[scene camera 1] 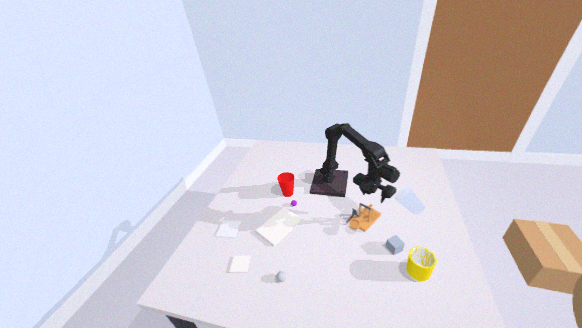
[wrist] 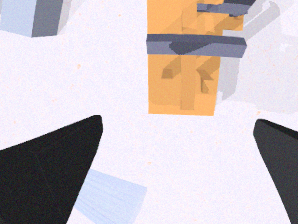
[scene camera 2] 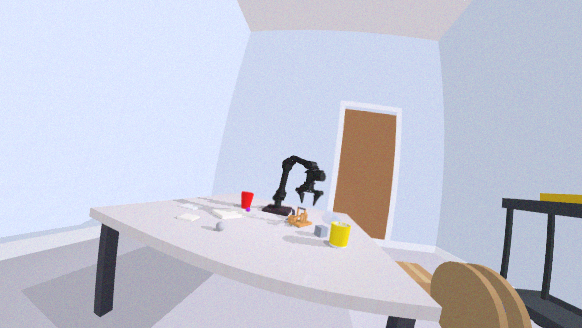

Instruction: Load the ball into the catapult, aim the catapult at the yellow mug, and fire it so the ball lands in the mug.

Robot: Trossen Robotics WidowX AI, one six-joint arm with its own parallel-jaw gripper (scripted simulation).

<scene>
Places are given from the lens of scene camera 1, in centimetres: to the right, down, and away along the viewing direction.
yellow mug (scene camera 1: 421,261): 52, 39, 100
white slab (scene camera 1: 277,227): -7, 31, 122
</scene>
